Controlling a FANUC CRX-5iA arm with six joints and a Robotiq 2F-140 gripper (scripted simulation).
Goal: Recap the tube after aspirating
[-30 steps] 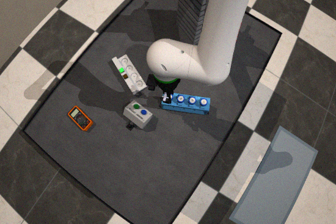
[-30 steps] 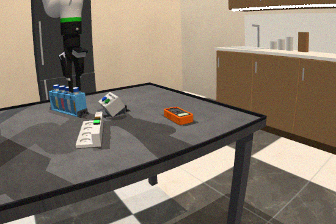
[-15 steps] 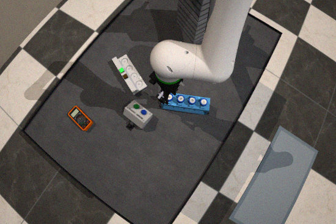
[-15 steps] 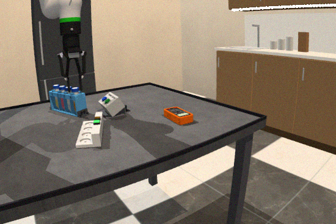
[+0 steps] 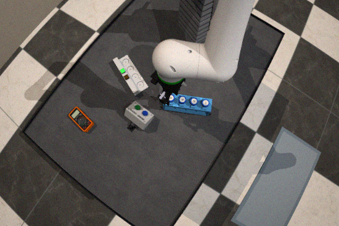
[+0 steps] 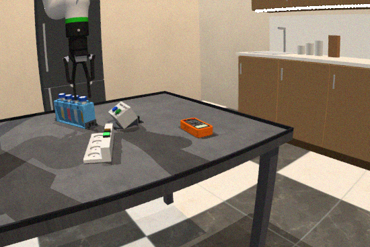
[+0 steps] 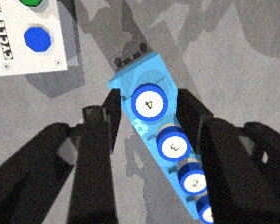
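Right now the cap 2 is 3 cm behind my hand, 10 cm to the left of it and 3 cm below it. Round my hand: grey key housing: 12 cm ahead, 10 cm to the right, 9 cm below; green key: 10 cm ahead, 12 cm to the right, 8 cm below; blue key: 11 cm ahead, 8 cm to the right, 8 cm below.
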